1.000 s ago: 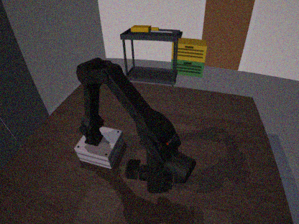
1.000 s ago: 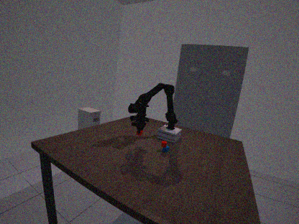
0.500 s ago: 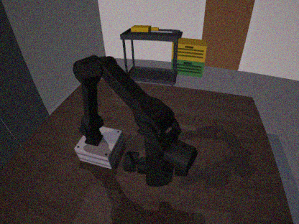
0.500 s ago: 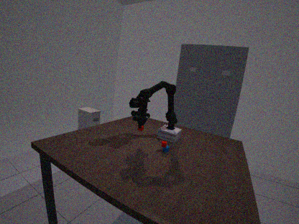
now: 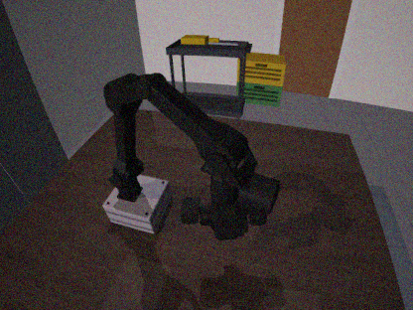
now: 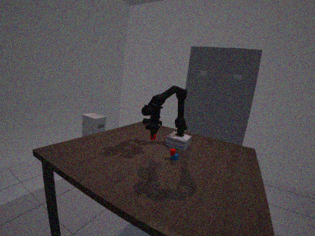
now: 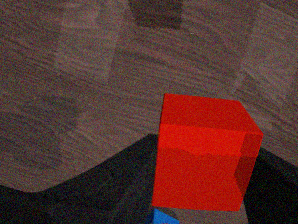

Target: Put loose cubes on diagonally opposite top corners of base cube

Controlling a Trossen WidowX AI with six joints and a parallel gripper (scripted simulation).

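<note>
Now: the red cube 20 mm behind my gripper tip, 150 mm to the left of it and 70 mm below it. Round my gripper tip: blue cube (20 mm behind, 170 mm to the left, 100 mm below).
</note>
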